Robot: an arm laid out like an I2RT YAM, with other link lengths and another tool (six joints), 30 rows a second.
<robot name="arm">
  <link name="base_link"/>
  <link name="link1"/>
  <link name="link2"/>
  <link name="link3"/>
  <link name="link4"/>
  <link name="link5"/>
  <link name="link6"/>
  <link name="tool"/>
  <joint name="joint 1" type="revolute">
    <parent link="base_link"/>
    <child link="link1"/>
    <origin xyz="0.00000 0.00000 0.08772" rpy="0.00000 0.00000 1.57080"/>
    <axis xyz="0 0 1"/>
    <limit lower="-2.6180" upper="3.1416"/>
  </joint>
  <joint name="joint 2" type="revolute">
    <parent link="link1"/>
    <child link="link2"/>
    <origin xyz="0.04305 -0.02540 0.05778" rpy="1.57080 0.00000 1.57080"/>
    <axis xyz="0 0 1"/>
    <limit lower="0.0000" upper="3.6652"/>
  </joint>
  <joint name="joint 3" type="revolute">
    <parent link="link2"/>
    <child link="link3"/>
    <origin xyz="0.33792 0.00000 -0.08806" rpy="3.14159 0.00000 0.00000"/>
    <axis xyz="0 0 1"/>
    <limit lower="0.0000" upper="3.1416"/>
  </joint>
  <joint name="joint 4" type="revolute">
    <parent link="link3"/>
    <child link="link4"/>
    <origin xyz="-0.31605 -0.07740 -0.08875" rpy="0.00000 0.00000 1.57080"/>
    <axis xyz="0 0 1"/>
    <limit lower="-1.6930" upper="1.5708"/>
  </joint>
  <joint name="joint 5" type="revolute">
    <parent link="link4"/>
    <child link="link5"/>
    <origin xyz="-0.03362 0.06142 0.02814" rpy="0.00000 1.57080 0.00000"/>
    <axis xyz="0 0 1"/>
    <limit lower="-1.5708" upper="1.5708"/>
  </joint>
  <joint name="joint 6" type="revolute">
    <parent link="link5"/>
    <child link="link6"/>
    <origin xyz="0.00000 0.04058 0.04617" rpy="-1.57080 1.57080 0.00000"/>
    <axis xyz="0 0 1"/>
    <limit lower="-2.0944" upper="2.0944"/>
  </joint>
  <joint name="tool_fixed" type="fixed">
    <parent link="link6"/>
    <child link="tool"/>
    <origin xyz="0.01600 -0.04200 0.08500" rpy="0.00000 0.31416 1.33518"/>
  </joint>
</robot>
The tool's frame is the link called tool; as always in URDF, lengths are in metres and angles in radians.
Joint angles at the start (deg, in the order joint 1, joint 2, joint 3, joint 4, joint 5, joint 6): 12.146, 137.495, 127.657, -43.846, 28.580, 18.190
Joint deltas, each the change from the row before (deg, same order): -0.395, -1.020, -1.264, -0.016, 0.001, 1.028; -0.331, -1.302, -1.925, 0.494, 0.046, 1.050; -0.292, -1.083, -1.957, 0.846, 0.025, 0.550; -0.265, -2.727, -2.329, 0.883, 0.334, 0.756; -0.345, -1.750, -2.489, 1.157, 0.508, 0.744; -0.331, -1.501, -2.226, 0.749, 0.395, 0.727; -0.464, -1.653, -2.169, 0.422, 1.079, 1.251; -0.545, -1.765, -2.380, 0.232, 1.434, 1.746; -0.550, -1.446, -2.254, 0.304, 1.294, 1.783; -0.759, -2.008, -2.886, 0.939, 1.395, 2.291; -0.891, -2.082, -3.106, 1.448, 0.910, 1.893; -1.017, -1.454, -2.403, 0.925, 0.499, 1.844
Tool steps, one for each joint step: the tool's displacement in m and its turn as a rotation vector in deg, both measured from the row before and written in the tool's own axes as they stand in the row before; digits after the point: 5 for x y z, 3 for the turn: 0.00750, 0.00118, 0.00050, -0.706, 0.268, 1.015; 0.00705, 0.00221, 0.00011, -0.581, 0.265, 1.097; 0.00477, 0.00305, 0.00136, -0.337, 0.212, 0.673; 0.01602, -0.00423, -0.00970, 0.542, 0.351, 1.816; 0.00952, 0.00169, -0.00078, -0.050, 0.676, 1.232; 0.00828, 0.00293, 0.00007, -0.310, 0.607, 0.916; 0.01222, 0.00211, 0.00094, -0.491, 1.388, 1.439; 0.01412, 0.00304, 0.00230, -0.767, 1.840, 1.763; 0.01204, 0.00379, 0.00422, -0.834, 1.734, 1.702; 0.01624, 0.00229, 0.00449, -0.674, 1.860, 2.754; 0.01595, 0.00202, 0.00534, -0.488, 1.399, 2.700; 0.01345, 0.00214, 0.00802, -0.863, 1.215, 2.331
